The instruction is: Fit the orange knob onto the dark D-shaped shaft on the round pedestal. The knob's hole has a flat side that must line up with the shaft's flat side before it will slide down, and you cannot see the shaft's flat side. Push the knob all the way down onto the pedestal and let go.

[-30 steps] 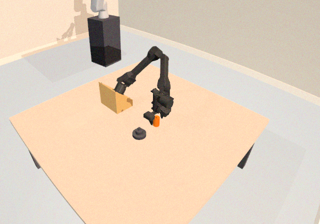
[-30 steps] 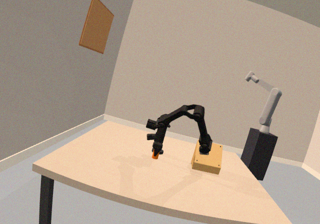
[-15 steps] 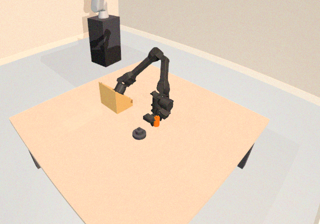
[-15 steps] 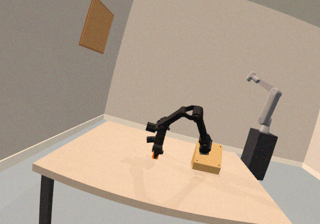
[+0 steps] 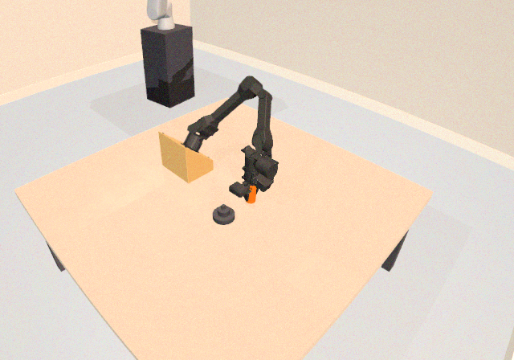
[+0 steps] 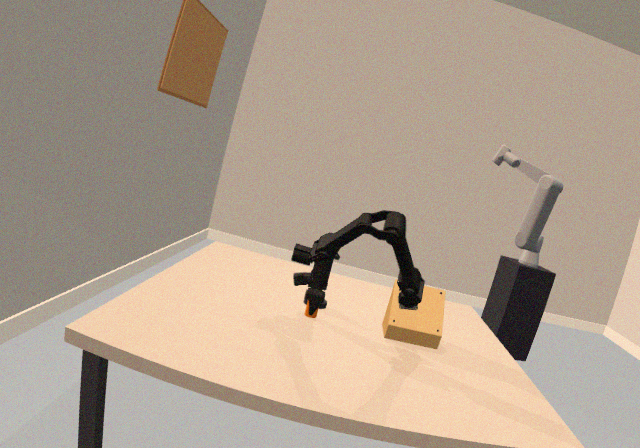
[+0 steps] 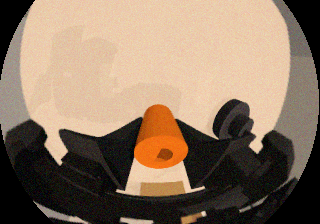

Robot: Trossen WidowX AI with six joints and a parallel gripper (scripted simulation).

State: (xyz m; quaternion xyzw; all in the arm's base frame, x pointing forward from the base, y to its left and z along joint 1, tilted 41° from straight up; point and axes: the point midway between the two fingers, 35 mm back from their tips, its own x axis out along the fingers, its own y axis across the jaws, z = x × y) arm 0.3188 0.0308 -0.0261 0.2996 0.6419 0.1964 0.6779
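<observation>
My gripper tip is 140 mm to the left of the dark round pedestal, 20 mm below it and 20 mm past it. From my gripper tip the other things lie so: orange knob 20 mm above.
</observation>
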